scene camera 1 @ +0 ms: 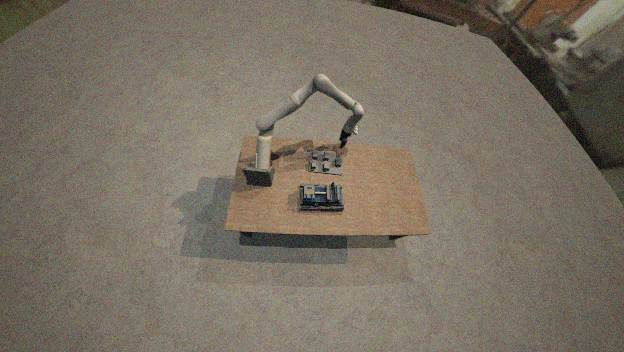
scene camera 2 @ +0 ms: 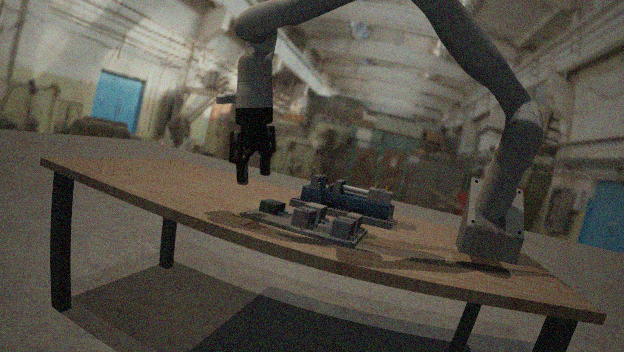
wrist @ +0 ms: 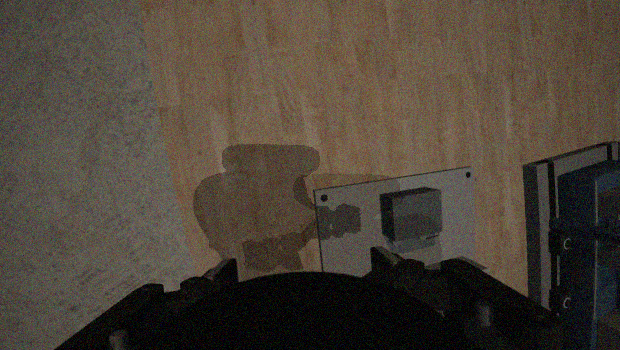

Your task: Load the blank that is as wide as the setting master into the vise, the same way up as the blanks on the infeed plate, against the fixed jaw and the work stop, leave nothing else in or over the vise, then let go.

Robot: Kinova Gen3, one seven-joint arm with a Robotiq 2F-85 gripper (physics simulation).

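Places are measured from the arm's base along level axes (x right, y ahead, z up), in centimetres.
Pixels of known places: gripper, fingertip midpoint: (scene camera 1: 340, 144) (scene camera 2: 254, 179) (wrist: 304, 268); arm's base, origin of the base link: (scene camera 1: 262, 167) (scene camera 2: 489, 205).
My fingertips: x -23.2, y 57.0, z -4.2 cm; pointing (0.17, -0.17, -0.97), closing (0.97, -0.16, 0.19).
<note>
Ahead of a thing's pixels: the offset from my fingertips to its top centre. "pt": to the spot under its first point. Level surfaces: height alone.
My gripper (scene camera 1: 343, 145) (scene camera 2: 254, 176) (wrist: 304, 268) is open and empty, high above the table beside the infeed plate's far end. The infeed plate @[pt dz -8.1, dx +20.5, dy -5.9 cm] (scene camera 1: 333, 172) (wrist: 460, 225) bears several grey blanks standing apart. The nearest to my gripper is a dark block @[dz -5.7, dx +12.5, dy -1.6 cm] (scene camera 1: 338, 162) (scene camera 2: 272, 206) (wrist: 415, 217); other blanks @[dz -4.6, dx +6.9, dy -10.5 cm] (scene camera 2: 304, 218) @[dz -4.6, dx +5.8, dy -19.3 cm] (scene camera 2: 345, 226) show in the scene views. The blue vise @[dz +0.9, dx +40.2, dy -16.7 cm] (scene camera 1: 309, 199) (scene camera 2: 385, 211) (wrist: 580, 200) lies beyond the plate, with upright jaw parts and light rods. I cannot tell which piece is the setting master, nor compare widths; the wrist view cuts off the vise.
The wooden table @[dz -9.0 cm] (scene camera 1: 385, 195) (scene camera 2: 150, 185) (wrist: 350, 100) carries the plate, the vise and the arm's base (scene camera 1: 259, 176) (scene camera 2: 490, 242). The table's edge runs close to my gripper, with floor (wrist: 75, 150) past it. The upright jaw part @[pt dz -1.6, dx +35.0, dy -7.9 cm] (scene camera 2: 318, 184) rises above the vise body.
</note>
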